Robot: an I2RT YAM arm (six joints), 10 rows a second.
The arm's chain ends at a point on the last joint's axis. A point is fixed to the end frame.
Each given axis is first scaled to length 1.
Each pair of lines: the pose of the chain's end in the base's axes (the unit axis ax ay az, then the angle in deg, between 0 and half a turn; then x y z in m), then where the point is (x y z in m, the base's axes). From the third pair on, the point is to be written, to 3 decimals.
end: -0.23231 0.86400 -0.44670 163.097 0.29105 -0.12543 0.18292
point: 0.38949 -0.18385 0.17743
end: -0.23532 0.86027 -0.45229 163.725 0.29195 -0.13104 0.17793
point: 0.39036 -0.18952 0.17255
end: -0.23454 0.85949 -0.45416 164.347 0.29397 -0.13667 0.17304
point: 0.392 -0.196 0.167
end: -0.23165 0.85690 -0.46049 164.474 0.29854 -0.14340 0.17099
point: 0.396 -0.203 0.166
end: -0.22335 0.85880 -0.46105 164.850 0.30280 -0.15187 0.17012
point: 0.399 -0.213 0.166
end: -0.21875 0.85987 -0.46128 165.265 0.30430 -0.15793 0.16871
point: 0.400 -0.221 0.164
